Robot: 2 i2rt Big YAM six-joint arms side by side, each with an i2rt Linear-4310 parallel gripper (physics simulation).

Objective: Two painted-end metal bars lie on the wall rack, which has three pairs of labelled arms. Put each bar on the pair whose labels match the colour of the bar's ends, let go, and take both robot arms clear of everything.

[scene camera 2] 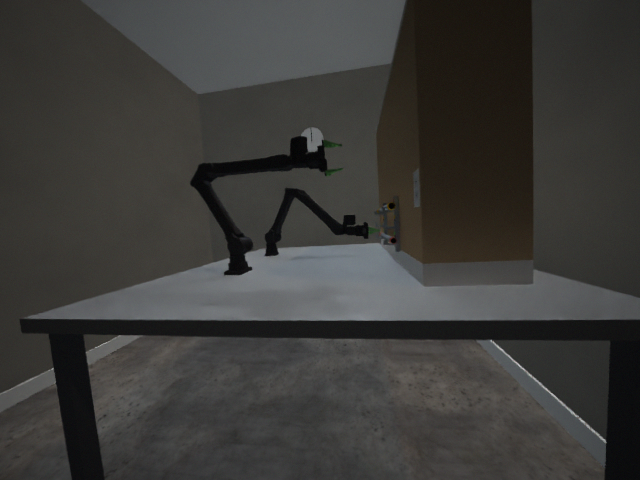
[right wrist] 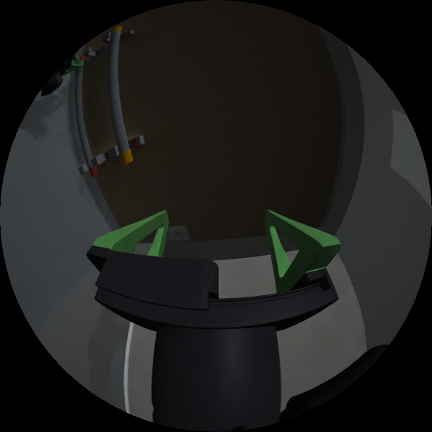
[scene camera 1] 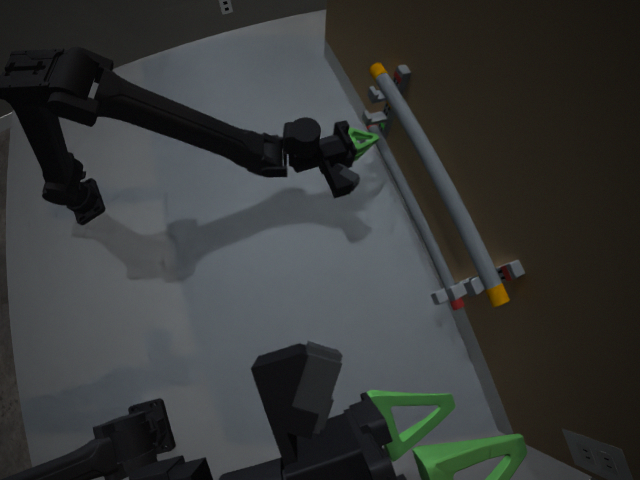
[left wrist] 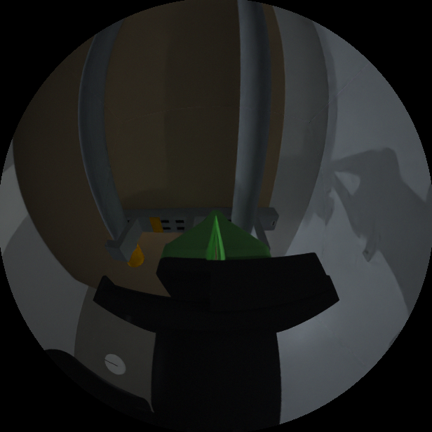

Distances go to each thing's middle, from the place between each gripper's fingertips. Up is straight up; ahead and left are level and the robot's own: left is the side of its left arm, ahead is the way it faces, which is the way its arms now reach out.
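Scene:
Counting from my left hand, I find the red-ended bar [scene camera 1: 446,278] 30 mm below and 170 mm to the right, while the orange-ended bar [scene camera 1: 494,288] is 120 mm above and 160 mm to the right. Going by its middle, the orange-ended bar is nearer to my left hand than to my right gripper.
As for the orange-ended bar, my right gripper is 220 mm above it, 230 mm short of it and 270 mm to the right of it. The red-ended bar, I see, is 370 mm below my right hand, 230 mm ahead of it and 270 mm to the left of it.

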